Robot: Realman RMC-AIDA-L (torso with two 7-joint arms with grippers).
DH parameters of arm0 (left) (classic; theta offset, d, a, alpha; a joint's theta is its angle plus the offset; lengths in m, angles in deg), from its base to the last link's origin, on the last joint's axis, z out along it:
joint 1: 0 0.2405 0 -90
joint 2: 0 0 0 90
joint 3: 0 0.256 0 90
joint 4: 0 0 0 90
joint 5: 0 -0.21 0 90
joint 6: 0 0 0 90
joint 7: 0 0.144 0 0
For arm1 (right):
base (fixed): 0 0 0 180
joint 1: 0 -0.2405 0 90
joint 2: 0 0 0 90
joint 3: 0 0.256 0 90
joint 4: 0 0 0 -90
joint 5: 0 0.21 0 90
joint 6: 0 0 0 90
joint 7: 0 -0.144 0 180
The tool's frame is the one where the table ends.
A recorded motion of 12 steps. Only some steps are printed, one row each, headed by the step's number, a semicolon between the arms.
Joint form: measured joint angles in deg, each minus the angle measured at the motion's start. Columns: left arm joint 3, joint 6, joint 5, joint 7, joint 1, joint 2, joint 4; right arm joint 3, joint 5, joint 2, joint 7, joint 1, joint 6, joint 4.
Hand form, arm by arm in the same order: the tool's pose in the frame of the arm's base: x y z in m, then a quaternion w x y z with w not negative. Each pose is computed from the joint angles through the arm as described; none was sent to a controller.
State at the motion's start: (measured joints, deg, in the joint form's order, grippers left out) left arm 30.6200 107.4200 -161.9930 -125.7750 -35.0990 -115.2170 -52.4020; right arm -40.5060 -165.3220 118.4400 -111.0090 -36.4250 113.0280 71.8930
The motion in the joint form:
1: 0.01 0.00 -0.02 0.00 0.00 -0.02 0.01; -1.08 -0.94 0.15 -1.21 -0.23 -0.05 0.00
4: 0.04 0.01 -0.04 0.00 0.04 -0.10 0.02; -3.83 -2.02 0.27 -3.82 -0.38 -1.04 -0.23
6: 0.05 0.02 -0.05 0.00 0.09 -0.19 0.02; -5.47 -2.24 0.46 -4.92 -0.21 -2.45 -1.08
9: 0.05 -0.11 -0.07 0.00 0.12 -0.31 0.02; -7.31 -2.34 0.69 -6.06 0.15 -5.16 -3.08
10: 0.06 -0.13 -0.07 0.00 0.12 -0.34 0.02; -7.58 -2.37 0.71 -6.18 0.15 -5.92 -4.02
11: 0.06 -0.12 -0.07 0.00 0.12 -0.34 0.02; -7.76 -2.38 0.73 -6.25 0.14 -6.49 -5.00
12: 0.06 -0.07 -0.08 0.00 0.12 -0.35 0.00; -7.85 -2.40 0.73 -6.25 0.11 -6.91 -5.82
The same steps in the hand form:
1: -0.3133 0.2975 0.0651 0.03536 -0.82055 -0.56279 0.09335; 0.2666 0.3155 0.0879 0.07311 -0.91056 0.34937 -0.20849
4: -0.3133 0.2970 0.0644 0.03445 -0.82041 -0.56302 0.09350; 0.2653 0.3182 0.0838 0.07691 -0.90252 0.35562 -0.23039
6: -0.3133 0.2966 0.0637 0.03357 -0.82024 -0.56335 0.09340; 0.2667 0.3196 0.0784 0.07817 -0.89951 0.35702 -0.23939
9: -0.3134 0.2965 0.0629 0.03371 -0.82018 -0.56346 0.09318; 0.2717 0.3214 0.0693 0.08019 -0.89594 0.35998 -0.24753
10: -0.3134 0.2964 0.0626 0.03361 -0.82023 -0.56340 0.09315; 0.2736 0.3217 0.0664 0.07862 -0.89523 0.36131 -0.24867
11: -0.3133 0.2964 0.0626 0.03352 -0.82022 -0.56341 0.09316; 0.2755 0.3215 0.0634 0.07530 -0.89456 0.36321 -0.24933
12: -0.3133 0.2963 0.0626 0.03317 -0.82023 -0.56341 0.09323; 0.2771 0.3212 0.0611 0.07227 -0.89409 0.36468 -0.24977

